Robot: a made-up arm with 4 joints.
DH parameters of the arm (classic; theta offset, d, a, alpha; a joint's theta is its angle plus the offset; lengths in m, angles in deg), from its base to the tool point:
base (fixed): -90 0.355 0.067 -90
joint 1: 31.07 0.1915 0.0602 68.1
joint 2: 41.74 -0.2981 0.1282 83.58
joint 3: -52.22 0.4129 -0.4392 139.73
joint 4: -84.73 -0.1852 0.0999 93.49
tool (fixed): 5.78 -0.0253 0 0
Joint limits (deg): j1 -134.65..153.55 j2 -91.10..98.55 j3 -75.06..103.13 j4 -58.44..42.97
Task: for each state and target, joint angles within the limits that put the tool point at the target. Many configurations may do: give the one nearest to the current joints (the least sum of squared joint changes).
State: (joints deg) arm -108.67 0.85 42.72 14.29
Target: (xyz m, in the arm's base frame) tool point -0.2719 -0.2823 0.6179
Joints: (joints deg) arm -62.34 14.46 52.88 20.07
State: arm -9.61 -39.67 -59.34 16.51
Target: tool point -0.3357 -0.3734 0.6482
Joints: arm -39.16 -60.04 -61.55 12.78
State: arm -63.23 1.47 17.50 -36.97
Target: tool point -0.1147 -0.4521 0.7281
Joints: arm -57.67 45.88 40.56 -55.94
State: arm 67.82 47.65 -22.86 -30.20
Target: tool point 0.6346 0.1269 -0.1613
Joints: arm 74.32 42.64 -58.62 -33.60
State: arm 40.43 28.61 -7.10 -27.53
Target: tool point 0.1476 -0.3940 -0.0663
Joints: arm 49.27 30.51 2.21 -19.74
